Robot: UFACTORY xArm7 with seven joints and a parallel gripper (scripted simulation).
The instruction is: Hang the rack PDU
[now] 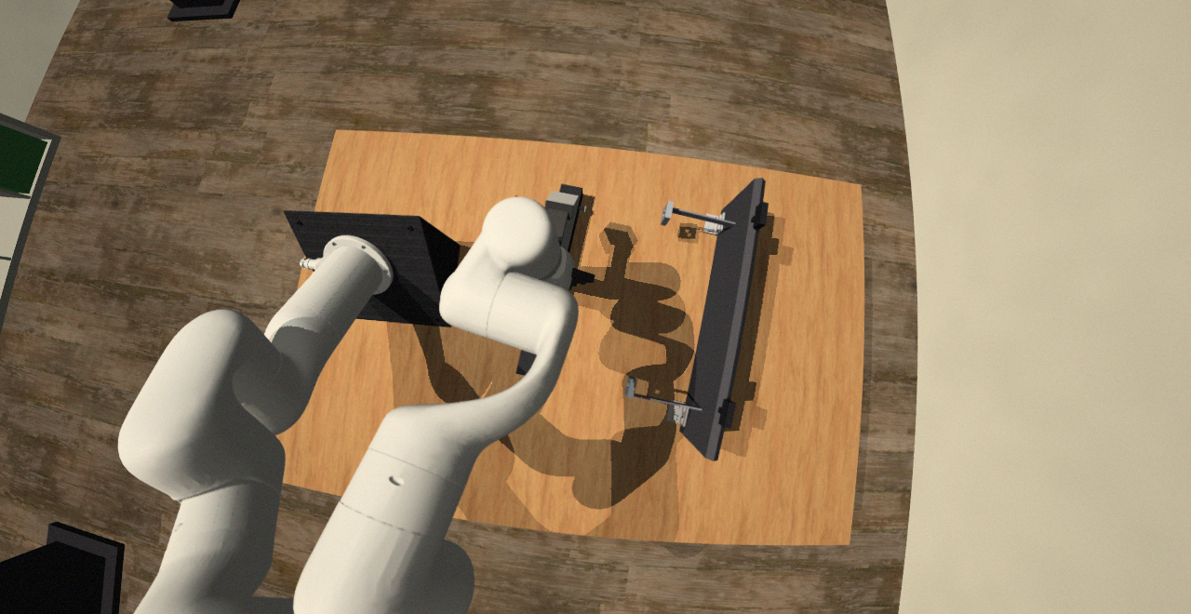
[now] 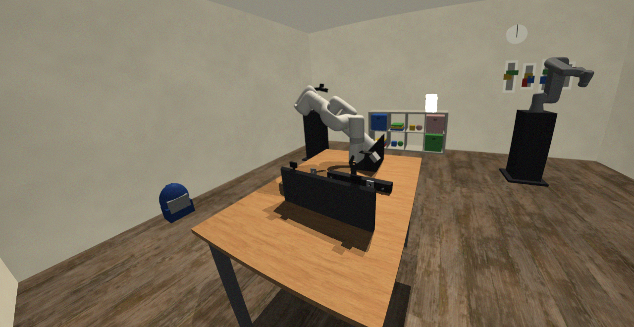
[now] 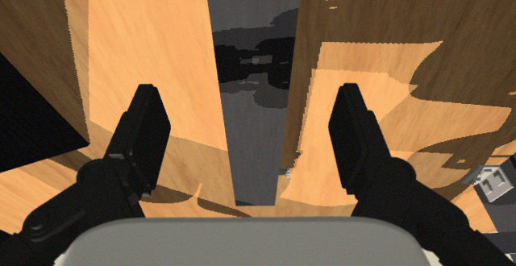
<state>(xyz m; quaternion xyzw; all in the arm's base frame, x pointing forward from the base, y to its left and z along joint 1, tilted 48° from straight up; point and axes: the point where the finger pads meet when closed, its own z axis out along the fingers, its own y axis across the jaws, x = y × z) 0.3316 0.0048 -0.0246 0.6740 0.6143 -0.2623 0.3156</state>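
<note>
My gripper is now 2 cm short of the rack PDU and 6 cm above it. The rest, counted from my hand: upright panel 31 cm ahead, 4 cm to the right.
</note>
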